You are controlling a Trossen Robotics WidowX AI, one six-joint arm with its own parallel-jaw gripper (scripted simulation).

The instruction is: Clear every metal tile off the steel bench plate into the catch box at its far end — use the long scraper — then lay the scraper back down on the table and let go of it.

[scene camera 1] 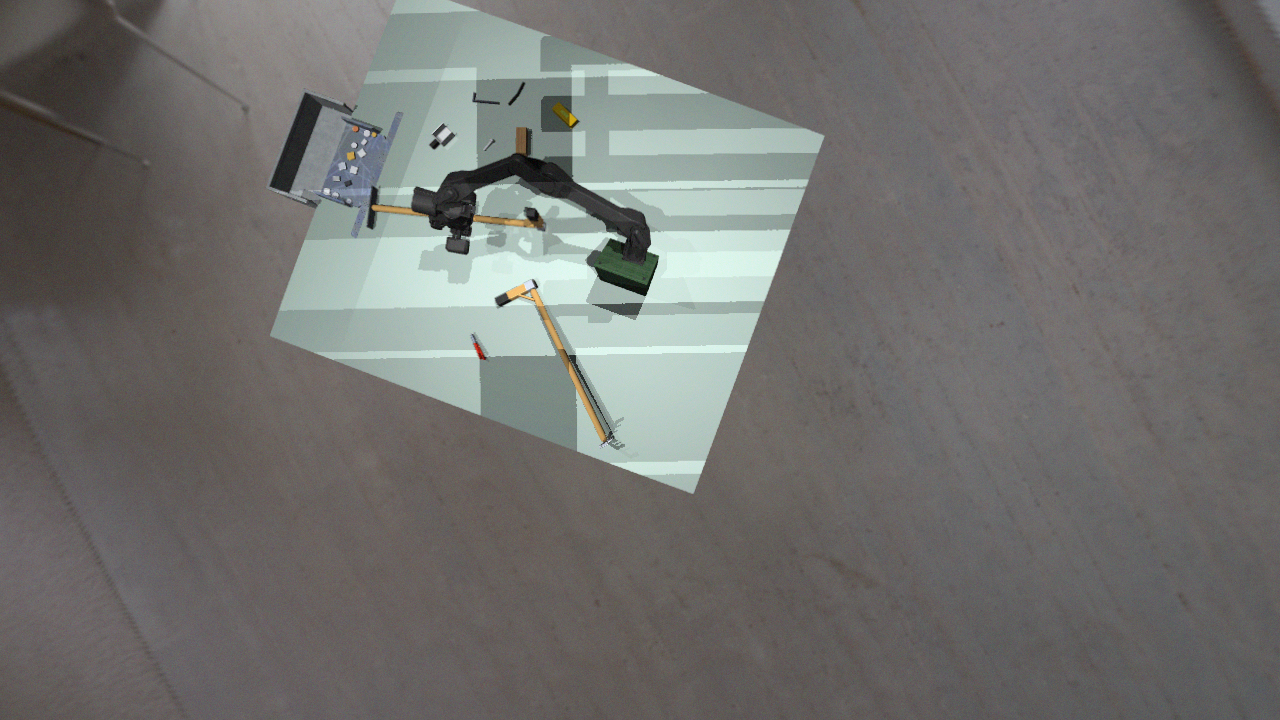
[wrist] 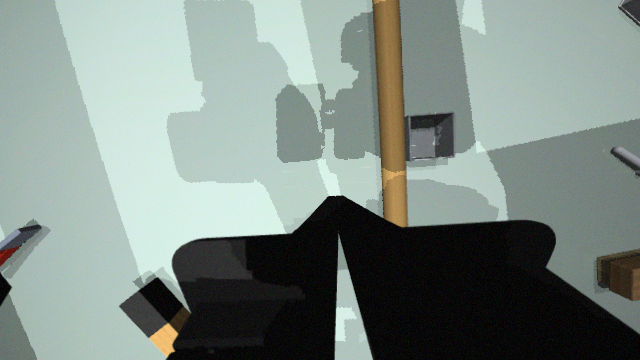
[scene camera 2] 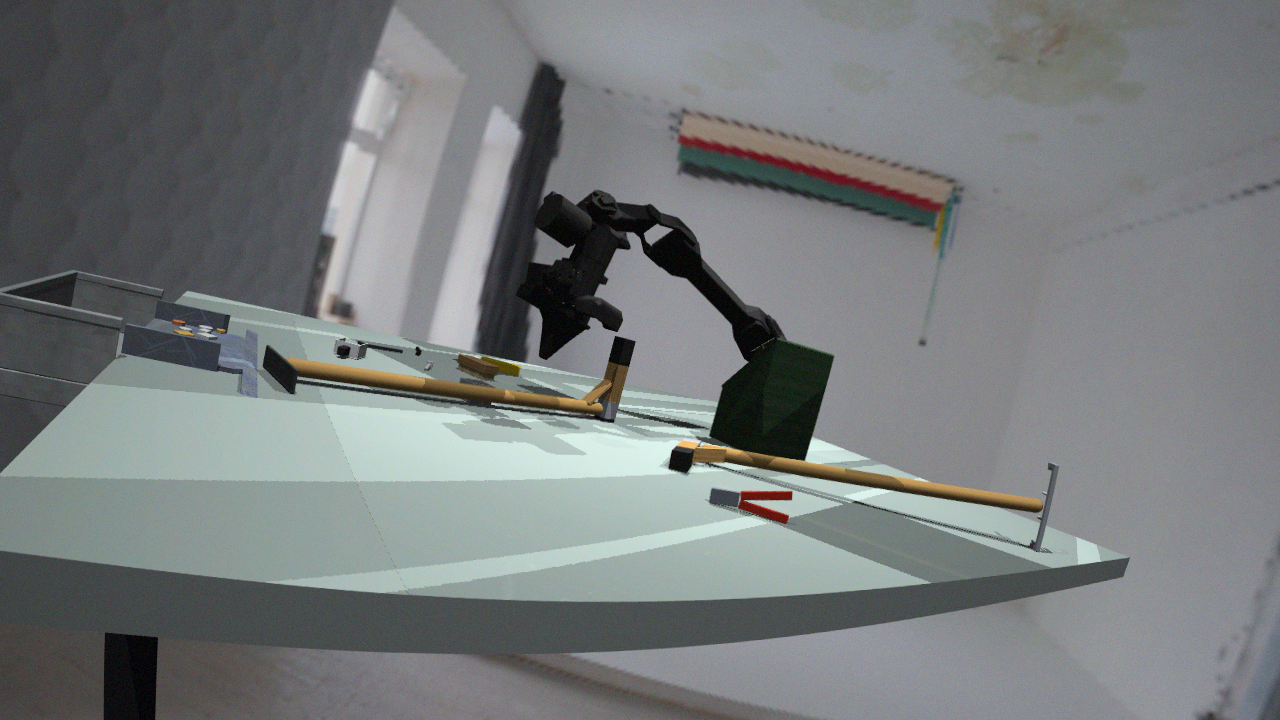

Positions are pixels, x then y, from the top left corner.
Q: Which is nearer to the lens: the long scraper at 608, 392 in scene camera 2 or the wooden block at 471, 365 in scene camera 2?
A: The long scraper.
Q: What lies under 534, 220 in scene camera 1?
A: A long scraper.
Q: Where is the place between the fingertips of my gripper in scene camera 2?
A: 542, 358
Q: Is my gripper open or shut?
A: Shut.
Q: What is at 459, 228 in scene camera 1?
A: My gripper.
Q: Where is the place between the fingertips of my gripper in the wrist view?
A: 335, 203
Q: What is my gripper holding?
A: Nothing.
